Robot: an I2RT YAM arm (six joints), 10 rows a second.
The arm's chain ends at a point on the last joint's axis. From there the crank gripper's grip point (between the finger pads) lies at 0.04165 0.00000 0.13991 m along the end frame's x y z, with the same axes.
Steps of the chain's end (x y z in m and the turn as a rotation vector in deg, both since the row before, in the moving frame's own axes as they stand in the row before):
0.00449 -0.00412 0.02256 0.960 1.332 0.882
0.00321 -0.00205 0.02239 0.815 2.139 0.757
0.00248 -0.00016 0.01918 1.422 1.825 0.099
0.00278 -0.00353 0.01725 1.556 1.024 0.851
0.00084 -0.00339 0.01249 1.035 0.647 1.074
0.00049 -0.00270 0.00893 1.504 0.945 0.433
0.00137 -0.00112 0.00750 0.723 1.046 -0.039
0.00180 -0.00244 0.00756 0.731 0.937 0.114
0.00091 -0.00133 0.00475 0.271 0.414 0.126
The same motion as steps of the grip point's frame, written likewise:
0.00774 -0.00579 0.02154 0.960 1.332 0.882
0.00841 -0.00344 0.02073 0.815 2.139 0.757
0.00692 -0.00354 0.01774 1.422 1.825 0.099
0.00530 -0.00668 0.01644 1.556 1.024 0.851
0.00243 -0.00512 0.01200 1.035 0.647 1.074
0.00280 -0.00604 0.00818 1.504 0.945 0.433
0.00392 -0.00291 0.00671 0.723 1.046 -0.039
0.00408 -0.00414 0.00685 0.731 0.937 0.114
0.00192 -0.00190 0.00444 0.271 0.414 0.126

